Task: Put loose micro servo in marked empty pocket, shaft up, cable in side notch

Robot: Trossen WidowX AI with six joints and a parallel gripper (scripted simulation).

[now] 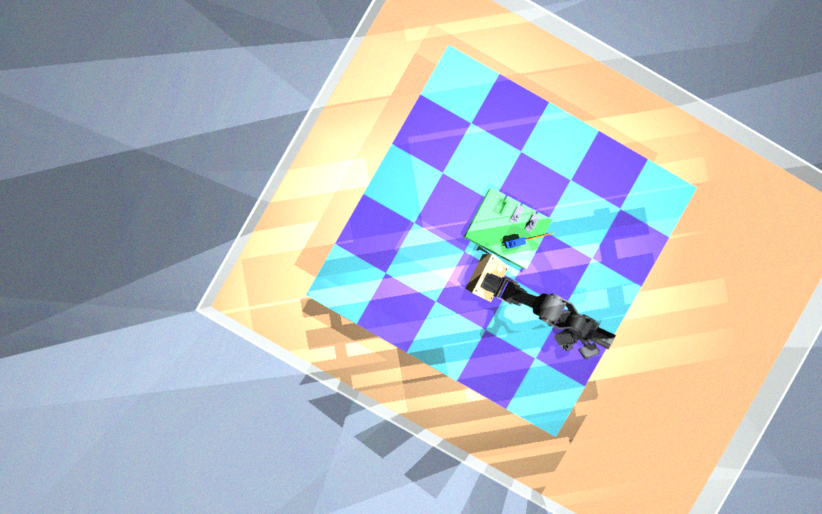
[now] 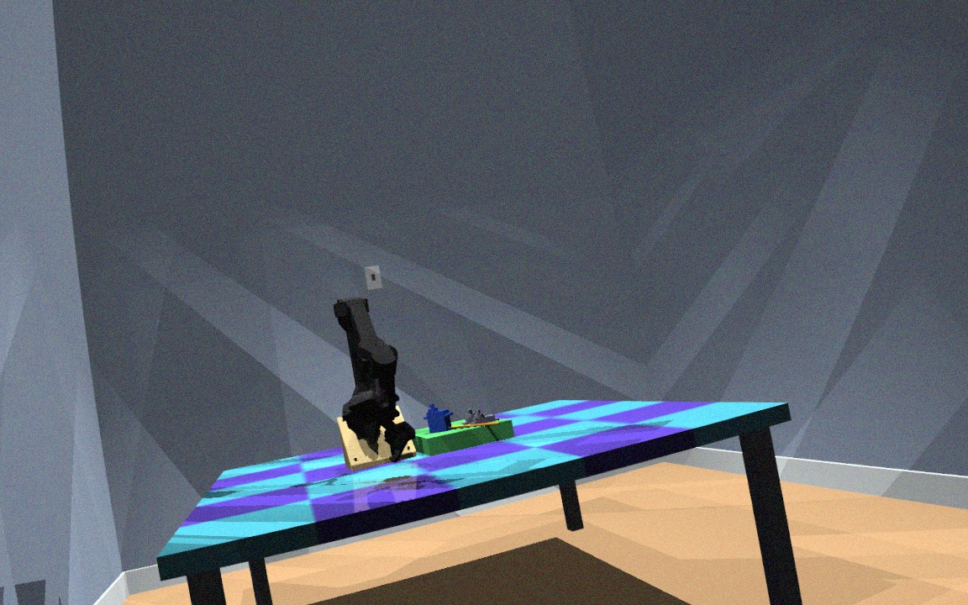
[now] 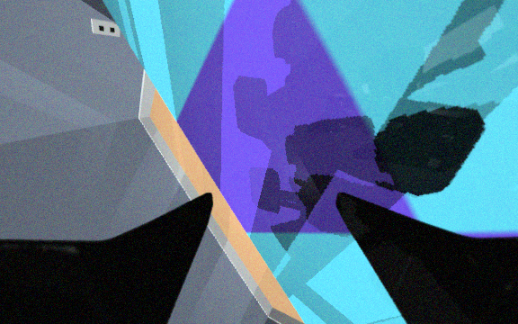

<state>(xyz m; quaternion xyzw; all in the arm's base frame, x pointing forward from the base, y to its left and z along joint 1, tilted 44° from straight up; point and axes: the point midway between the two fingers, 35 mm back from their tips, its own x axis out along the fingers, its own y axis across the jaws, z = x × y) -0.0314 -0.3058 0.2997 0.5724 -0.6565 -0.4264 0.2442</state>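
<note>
My gripper tip is now 46 cm to the right of the green robot deck, 25 cm short of it and 5 cm above it.
</note>
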